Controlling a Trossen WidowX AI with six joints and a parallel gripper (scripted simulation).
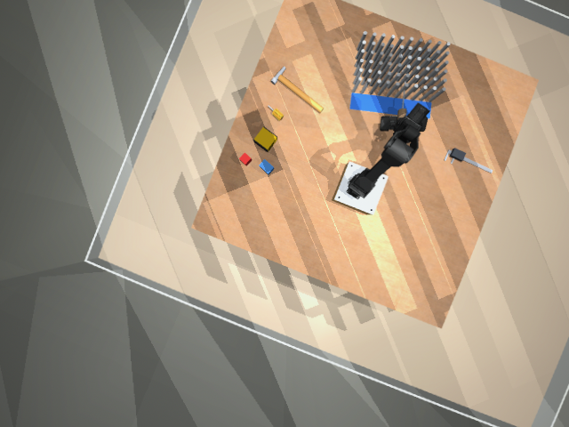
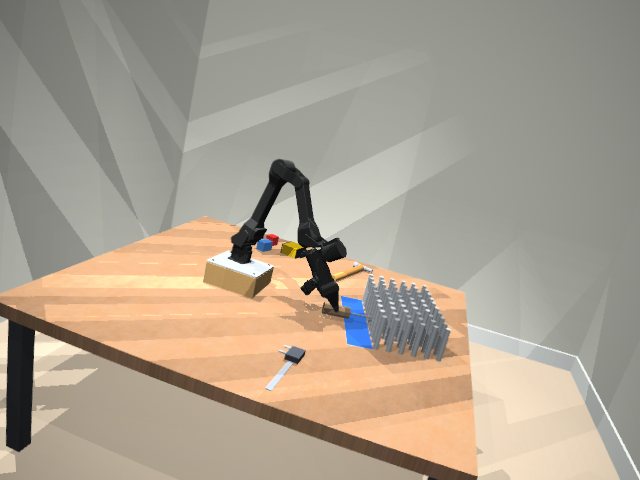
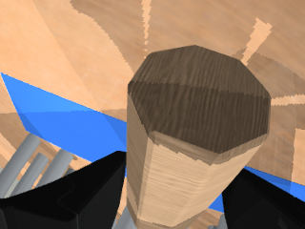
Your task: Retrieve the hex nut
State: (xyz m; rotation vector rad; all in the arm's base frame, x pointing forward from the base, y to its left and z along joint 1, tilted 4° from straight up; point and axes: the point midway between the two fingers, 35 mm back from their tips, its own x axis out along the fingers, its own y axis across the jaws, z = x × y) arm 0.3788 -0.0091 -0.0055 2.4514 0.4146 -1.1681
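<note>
My gripper tip is 5 cm short of the blue taped strip, 7 cm to the right of it and 4 cm above it. From my gripper tip the other things lie so: blue cube: 52 cm behind, 41 cm to the left, 2 cm below; then grey hex nut: 22 cm ahead, 11 cm to the left, 3 cm below; then yellow screwdriver: 28 cm behind, 51 cm to the left, 2 cm below.
</note>
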